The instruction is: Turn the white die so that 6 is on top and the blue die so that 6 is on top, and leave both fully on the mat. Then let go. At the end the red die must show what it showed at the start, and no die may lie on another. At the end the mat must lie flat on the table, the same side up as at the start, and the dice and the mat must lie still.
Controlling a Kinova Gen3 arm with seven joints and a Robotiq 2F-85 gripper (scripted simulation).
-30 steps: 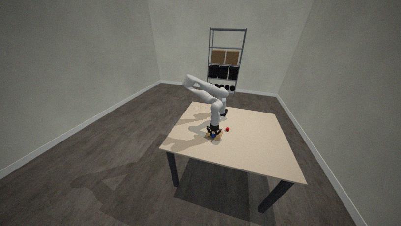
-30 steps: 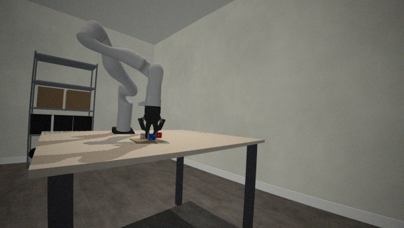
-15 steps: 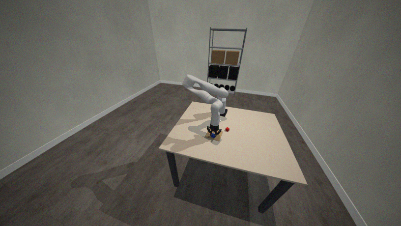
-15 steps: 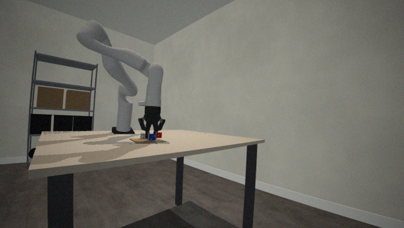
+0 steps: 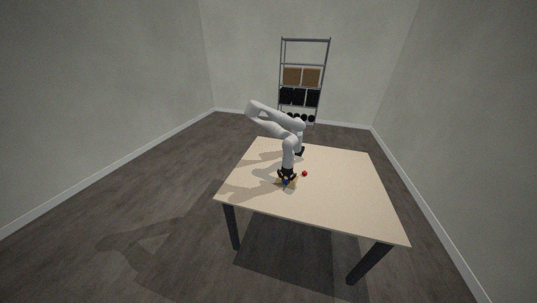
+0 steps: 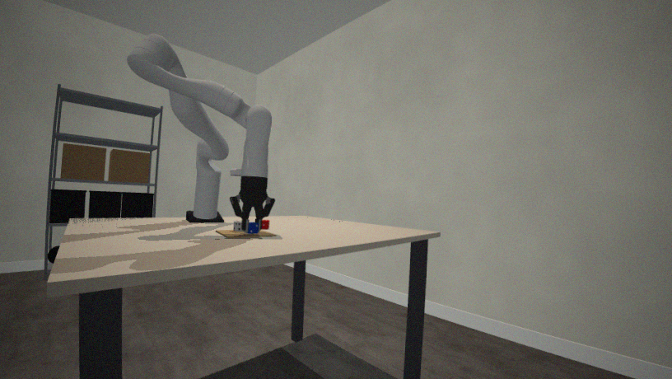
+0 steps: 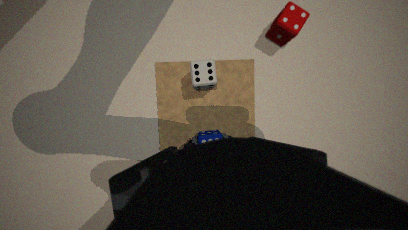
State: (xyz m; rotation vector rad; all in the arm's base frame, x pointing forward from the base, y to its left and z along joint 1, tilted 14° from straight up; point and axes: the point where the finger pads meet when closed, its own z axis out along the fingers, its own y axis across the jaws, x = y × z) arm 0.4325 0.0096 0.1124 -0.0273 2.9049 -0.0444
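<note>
The blue die lies 1 cm below my hand. From my hand the other things lie so: tan mat 4 cm behind, 3 cm below; white die 9 cm behind, 1 cm below; red die 14 cm behind, 11 cm to the left, 1 cm below.
</note>
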